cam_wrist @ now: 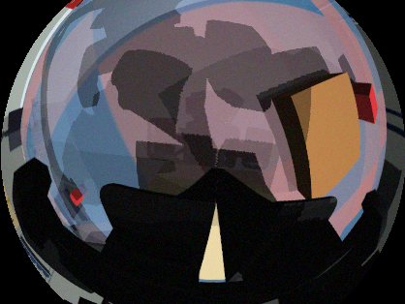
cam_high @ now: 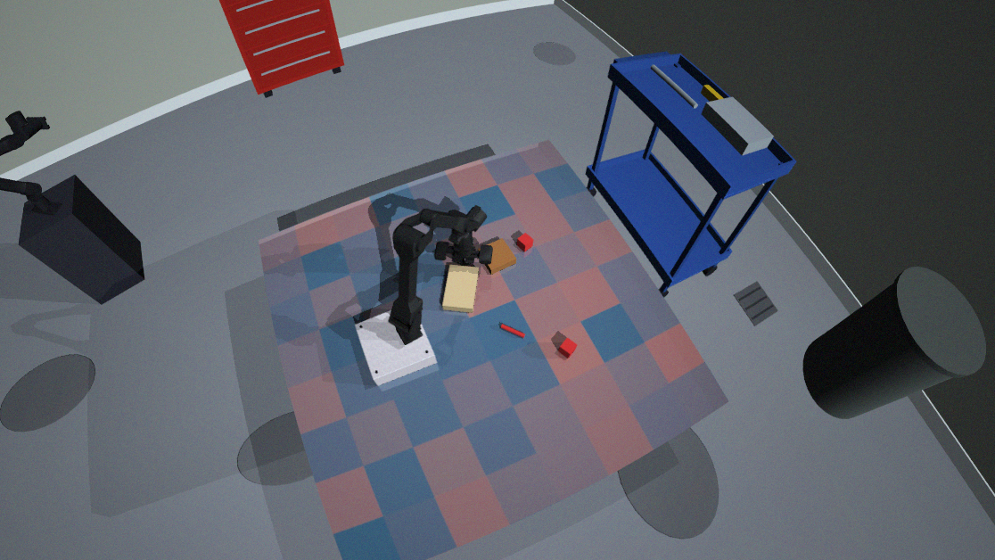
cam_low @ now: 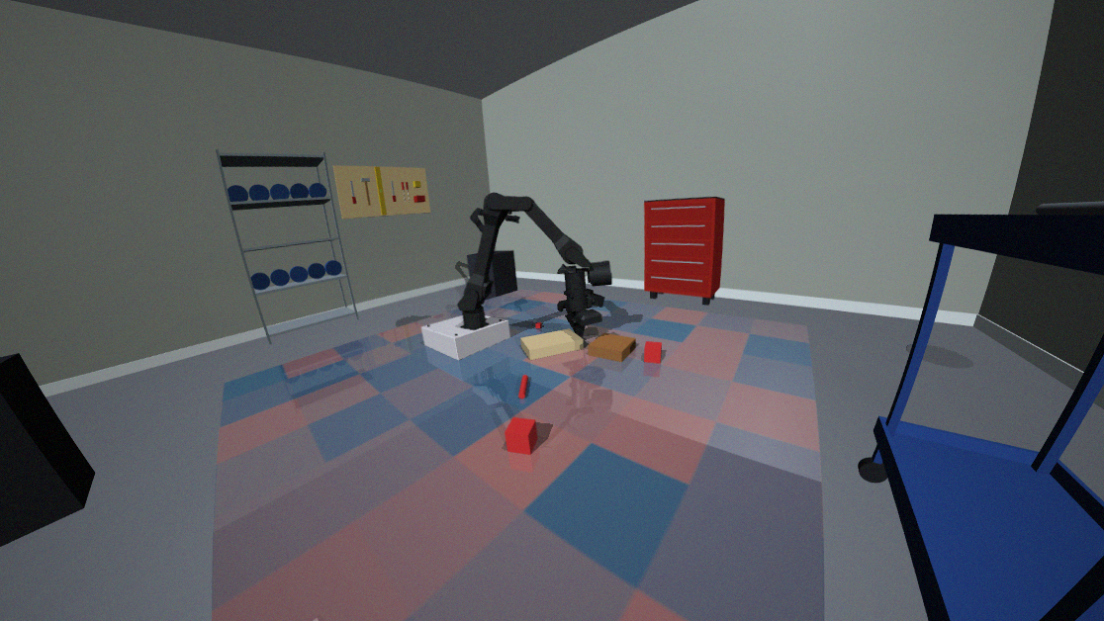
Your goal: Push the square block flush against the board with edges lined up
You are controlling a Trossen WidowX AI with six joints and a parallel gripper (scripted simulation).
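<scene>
Right now my gripper tip is 60 mm past the board and 70 mm to the left of it. The rest, counted from my gripper tip: red stick: 290 mm to the right, 10 mm below; then square block: 110 mm ahead, 30 mm to the right; then tiny red piece: 190 mm behind, 60 mm to the left.
</scene>
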